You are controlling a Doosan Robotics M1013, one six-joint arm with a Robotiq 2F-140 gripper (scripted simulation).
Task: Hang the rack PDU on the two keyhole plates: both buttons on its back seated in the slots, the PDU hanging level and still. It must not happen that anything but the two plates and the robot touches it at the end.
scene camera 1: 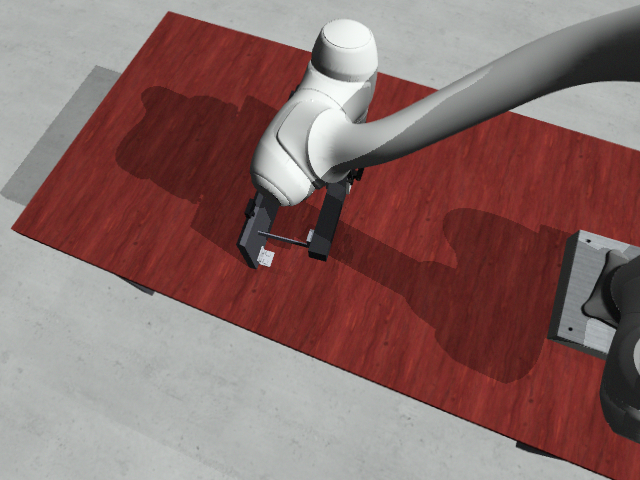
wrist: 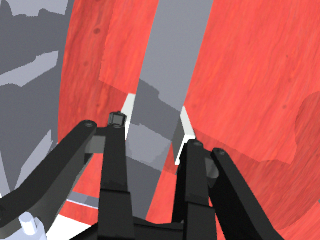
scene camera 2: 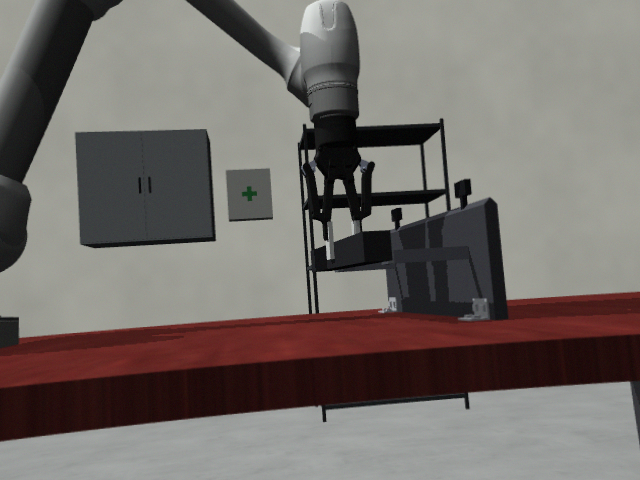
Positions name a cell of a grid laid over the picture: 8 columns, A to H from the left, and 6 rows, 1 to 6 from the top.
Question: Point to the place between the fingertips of my gripper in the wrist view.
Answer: At D3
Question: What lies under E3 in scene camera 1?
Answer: A rack PDU.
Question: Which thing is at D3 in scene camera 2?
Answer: My gripper.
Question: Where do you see a rack PDU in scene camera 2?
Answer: E4
